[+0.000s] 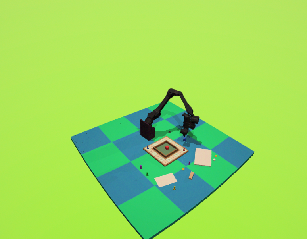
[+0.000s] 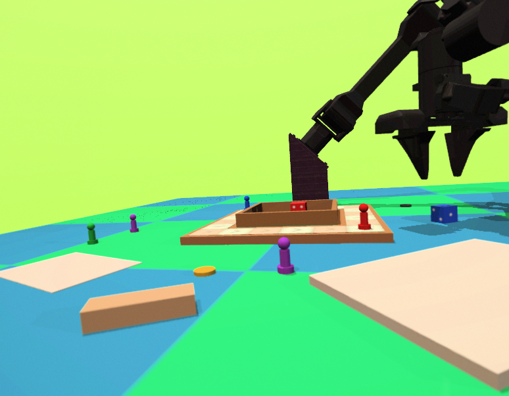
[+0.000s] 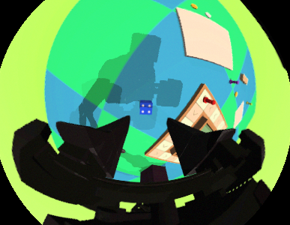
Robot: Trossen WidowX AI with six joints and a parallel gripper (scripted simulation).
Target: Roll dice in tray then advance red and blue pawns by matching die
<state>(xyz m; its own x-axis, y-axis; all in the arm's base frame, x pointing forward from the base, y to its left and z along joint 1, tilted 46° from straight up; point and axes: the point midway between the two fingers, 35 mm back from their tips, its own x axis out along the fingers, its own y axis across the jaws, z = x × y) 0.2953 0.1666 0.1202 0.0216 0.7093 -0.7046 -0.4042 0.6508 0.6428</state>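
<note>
My gripper tip is 13 cm to the left of the red pawn, 10 cm short of it and 4 cm above it. Also, from my gripper tip: sunken tray (23 cm to the right, 6 cm below, 3 cm behind); black disc (19 cm behind, 7 cm below); blue pawn (34 cm to the right, 14 cm behind, 4 cm below).
</note>
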